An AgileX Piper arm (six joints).
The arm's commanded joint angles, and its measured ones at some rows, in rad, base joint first. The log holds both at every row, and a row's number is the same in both.
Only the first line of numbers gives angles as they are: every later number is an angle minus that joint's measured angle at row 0.
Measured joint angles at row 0:
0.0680 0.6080 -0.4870 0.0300 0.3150 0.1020
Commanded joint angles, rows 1 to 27:
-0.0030 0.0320 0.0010 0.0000 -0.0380 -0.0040
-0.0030 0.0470 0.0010 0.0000 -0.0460 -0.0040
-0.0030 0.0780 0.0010 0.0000 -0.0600 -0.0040
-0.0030 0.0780 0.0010 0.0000 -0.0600 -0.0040
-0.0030 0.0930 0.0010 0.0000 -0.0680 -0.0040
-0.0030 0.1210 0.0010 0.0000 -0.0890 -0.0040
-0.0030 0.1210 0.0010 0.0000 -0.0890 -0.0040
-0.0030 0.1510 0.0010 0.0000 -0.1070 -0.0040
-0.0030 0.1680 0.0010 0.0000 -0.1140 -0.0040
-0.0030 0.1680 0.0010 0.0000 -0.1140 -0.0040
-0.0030 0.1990 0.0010 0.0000 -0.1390 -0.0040
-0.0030 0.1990 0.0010 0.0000 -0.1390 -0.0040
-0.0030 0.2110 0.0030 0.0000 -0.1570 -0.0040
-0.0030 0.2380 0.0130 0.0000 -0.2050 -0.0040
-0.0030 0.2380 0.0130 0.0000 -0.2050 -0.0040
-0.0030 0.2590 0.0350 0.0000 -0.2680 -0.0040
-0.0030 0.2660 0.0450 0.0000 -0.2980 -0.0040
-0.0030 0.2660 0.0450 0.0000 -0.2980 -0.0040
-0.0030 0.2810 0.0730 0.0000 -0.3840 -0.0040
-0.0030 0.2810 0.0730 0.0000 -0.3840 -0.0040
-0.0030 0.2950 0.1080 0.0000 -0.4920 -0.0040
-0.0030 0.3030 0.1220 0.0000 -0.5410 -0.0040
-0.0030 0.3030 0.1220 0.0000 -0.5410 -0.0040
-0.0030 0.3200 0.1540 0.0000 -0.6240 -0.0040
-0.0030 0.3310 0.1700 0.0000 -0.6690 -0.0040
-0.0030 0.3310 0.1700 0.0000 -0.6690 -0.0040
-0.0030 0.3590 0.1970 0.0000 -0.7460 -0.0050
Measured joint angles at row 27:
0.0000 0.3320 0.1680 0.0000 -0.6270 0.0000
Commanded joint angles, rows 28 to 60:
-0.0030 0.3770 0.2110 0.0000 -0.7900 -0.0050
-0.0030 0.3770 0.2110 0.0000 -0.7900 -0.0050
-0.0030 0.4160 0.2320 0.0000 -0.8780 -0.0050
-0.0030 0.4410 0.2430 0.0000 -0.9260 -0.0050
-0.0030 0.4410 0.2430 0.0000 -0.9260 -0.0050
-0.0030 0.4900 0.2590 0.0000 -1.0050 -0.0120
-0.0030 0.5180 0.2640 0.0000 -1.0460 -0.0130
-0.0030 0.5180 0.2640 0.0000 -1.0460 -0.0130
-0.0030 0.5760 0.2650 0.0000 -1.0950 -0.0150
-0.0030 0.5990 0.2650 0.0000 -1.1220 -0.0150
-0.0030 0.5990 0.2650 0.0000 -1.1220 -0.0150
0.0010 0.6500 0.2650 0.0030 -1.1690 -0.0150
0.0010 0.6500 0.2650 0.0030 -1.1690 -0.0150
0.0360 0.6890 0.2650 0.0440 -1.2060 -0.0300
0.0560 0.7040 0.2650 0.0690 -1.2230 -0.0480
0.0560 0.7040 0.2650 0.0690 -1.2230 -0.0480
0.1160 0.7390 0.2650 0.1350 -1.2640 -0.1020
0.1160 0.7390 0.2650 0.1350 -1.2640 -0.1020
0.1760 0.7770 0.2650 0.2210 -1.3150 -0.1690
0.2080 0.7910 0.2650 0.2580 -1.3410 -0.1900
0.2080 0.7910 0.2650 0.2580 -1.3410 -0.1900
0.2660 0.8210 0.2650 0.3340 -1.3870 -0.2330
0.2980 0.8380 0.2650 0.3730 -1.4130 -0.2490
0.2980 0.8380 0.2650 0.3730 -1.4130 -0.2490
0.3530 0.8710 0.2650 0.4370 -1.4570 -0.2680
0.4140 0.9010 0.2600 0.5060 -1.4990 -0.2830
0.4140 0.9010 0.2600 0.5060 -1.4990 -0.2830
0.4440 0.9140 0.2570 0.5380 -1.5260 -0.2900
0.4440 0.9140 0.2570 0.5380 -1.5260 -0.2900
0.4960 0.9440 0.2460 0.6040 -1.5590 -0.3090
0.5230 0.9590 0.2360 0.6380 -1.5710 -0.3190
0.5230 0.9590 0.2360 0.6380 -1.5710 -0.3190
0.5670 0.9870 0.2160 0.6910 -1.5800 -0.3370
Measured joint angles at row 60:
0.5120 0.9590 0.2440 0.6140 -1.5100 -0.2970
